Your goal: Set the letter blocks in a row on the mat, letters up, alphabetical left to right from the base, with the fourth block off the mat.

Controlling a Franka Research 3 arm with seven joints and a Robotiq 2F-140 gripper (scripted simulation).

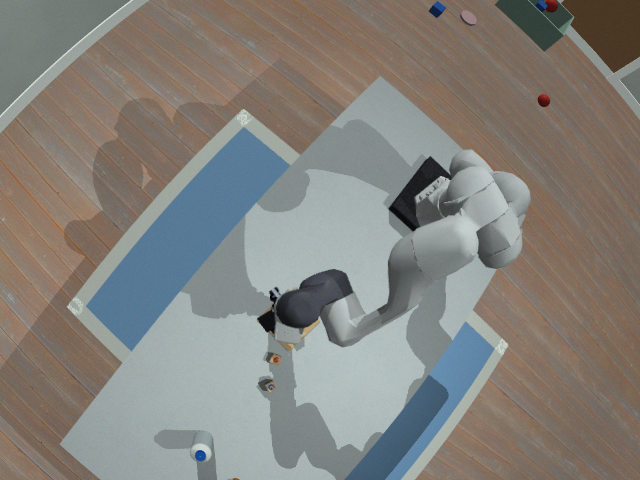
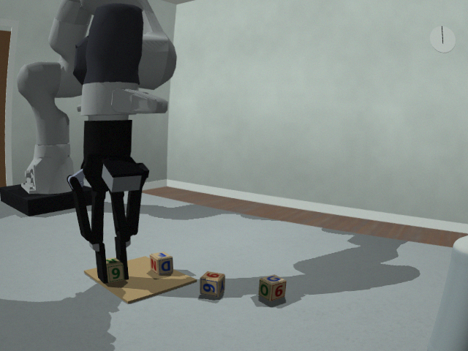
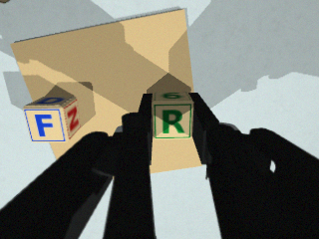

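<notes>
The tan mat is 1 cm ahead of my hand, 5 cm to the left of it and 4 cm below it. From my hand the other things lie so: block (2 cm ahead, 9 cm to the left, 2 cm below).
</notes>
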